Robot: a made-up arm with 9 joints. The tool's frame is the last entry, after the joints. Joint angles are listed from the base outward. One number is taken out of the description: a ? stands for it. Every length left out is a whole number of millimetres.
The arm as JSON. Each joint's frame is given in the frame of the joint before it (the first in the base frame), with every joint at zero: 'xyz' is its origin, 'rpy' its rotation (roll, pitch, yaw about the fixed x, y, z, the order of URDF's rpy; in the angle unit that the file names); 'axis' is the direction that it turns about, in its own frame. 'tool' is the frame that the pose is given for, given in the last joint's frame.
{
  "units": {
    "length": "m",
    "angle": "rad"
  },
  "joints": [
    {
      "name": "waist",
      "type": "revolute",
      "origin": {
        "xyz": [
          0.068,
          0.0,
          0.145
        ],
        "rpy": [
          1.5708,
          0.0,
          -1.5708
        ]
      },
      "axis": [
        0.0,
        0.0,
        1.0
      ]
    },
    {
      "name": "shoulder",
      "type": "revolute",
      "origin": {
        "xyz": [
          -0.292,
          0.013,
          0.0
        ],
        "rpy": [
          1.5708,
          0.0,
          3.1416
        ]
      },
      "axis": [
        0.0,
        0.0,
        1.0
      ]
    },
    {
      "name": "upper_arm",
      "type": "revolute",
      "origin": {
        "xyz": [
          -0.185,
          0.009,
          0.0
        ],
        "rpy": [
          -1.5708,
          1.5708,
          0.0
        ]
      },
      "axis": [
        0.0,
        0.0,
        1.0
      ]
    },
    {
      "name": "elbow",
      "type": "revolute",
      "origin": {
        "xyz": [
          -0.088,
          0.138,
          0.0
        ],
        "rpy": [
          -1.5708,
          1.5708,
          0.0
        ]
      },
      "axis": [
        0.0,
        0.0,
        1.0
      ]
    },
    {
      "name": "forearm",
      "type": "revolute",
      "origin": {
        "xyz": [
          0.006,
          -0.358,
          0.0
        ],
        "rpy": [
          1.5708,
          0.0,
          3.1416
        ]
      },
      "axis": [
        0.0,
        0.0,
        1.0
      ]
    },
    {
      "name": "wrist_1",
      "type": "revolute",
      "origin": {
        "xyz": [
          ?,
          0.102,
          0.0
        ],
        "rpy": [
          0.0,
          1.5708,
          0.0
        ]
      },
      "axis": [
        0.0,
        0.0,
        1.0
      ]
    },
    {
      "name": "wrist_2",
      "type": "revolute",
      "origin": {
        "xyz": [
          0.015,
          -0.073,
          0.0
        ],
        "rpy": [
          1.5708,
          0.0,
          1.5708
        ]
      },
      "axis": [
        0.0,
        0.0,
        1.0
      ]
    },
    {
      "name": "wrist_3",
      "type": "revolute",
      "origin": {
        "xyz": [
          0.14,
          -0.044,
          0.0
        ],
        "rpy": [
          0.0,
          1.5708,
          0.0
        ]
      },
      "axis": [
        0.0,
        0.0,
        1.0
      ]
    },
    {
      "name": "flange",
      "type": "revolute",
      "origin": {
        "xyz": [
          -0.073,
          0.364,
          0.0
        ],
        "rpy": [
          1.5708,
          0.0,
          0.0
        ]
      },
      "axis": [
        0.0,
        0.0,
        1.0
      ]
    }
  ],
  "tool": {
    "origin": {
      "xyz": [
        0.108,
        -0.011,
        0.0
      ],
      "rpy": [
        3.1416,
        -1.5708,
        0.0
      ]
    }
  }
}
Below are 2 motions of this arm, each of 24 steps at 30 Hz.
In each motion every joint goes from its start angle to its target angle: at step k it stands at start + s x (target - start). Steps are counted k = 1, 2, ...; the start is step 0. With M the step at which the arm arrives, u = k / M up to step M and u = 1 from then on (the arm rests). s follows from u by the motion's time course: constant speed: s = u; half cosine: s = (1 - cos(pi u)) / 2; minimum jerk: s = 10 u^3 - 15 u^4 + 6 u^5.
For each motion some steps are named. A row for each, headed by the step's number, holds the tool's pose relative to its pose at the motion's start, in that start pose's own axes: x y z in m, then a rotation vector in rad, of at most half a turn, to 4 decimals.
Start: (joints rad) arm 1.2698 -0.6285 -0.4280 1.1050 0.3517 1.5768 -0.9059 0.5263 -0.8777
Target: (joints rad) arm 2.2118 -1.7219 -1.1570 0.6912 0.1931 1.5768 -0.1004 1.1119 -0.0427
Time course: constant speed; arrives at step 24
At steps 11, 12, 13, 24:
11: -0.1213 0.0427 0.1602 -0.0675 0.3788 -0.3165
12: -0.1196 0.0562 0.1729 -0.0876 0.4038 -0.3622
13: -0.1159 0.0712 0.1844 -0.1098 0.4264 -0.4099
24: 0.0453 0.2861 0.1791 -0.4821 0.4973 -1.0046

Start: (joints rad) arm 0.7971 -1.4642 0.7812 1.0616 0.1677 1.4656 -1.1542 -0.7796 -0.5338
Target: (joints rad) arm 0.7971 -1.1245 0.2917 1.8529 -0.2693 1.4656 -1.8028 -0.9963 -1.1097
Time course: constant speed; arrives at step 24
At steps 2, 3, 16, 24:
2: 0.0175 -0.0352 0.0212 0.0231 0.0076 0.0186
3: 0.0256 -0.0537 0.0299 0.0349 0.0088 0.0285
16: 0.0928 -0.3029 0.0285 0.1780 -0.1294 0.1345
24: 0.1132 -0.4139 -0.0632 0.2372 -0.3170 0.1208

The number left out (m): 0.202
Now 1 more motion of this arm.
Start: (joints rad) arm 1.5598 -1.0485 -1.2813 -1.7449 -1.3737 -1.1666 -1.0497 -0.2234 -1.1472
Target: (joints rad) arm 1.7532 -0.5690 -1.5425 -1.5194 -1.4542 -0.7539 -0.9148 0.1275 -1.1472
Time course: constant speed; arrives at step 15
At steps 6, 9, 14, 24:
6: 0.0432 -0.0789 0.0010 -0.1707 0.0174 0.0676
9: 0.0646 -0.1137 0.0085 -0.2584 0.0279 0.0984
14: 0.0990 -0.1640 0.0296 -0.4072 0.0477 0.1466
24: 0.1057 -0.1729 0.0350 -0.4373 0.0519 0.1559

